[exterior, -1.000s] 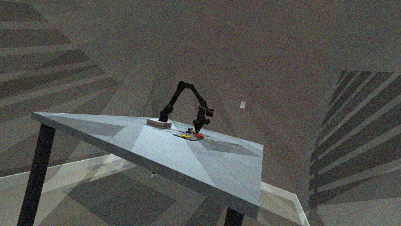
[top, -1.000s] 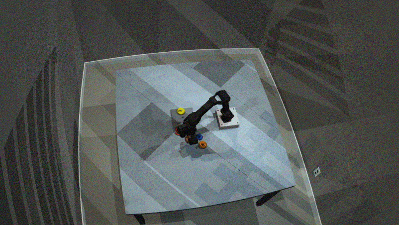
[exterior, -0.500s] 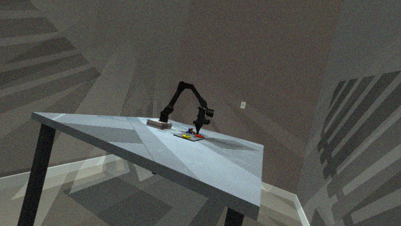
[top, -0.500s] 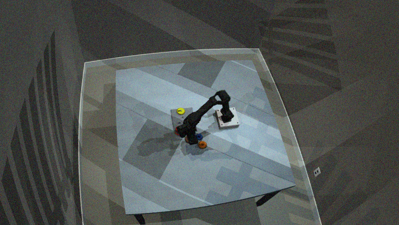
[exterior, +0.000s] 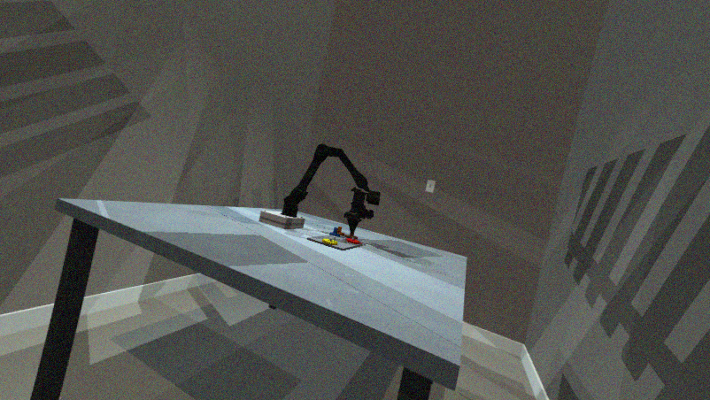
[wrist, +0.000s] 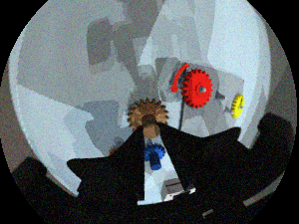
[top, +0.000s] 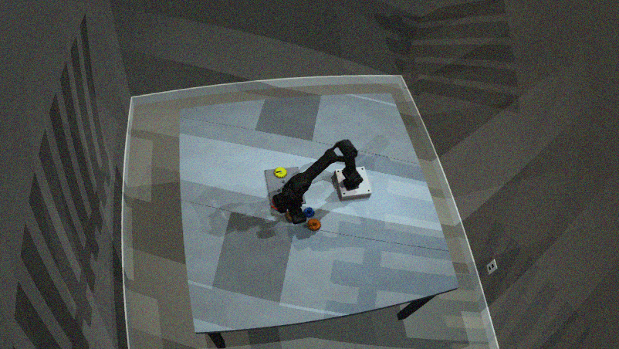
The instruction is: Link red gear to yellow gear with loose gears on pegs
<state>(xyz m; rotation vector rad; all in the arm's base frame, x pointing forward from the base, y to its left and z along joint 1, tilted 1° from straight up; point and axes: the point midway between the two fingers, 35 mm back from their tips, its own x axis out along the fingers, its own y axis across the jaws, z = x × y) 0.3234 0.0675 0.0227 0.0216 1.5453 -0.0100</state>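
My gripper tip is 9 cm past the blue gear and 2 cm above it. Round my gripper tip: red arrow mark: 6 cm to the right, 6 cm ahead, 3 cm below; then red gear: 9 cm to the right, 3 cm ahead, 2 cm below; then brown gear: 1 cm below.
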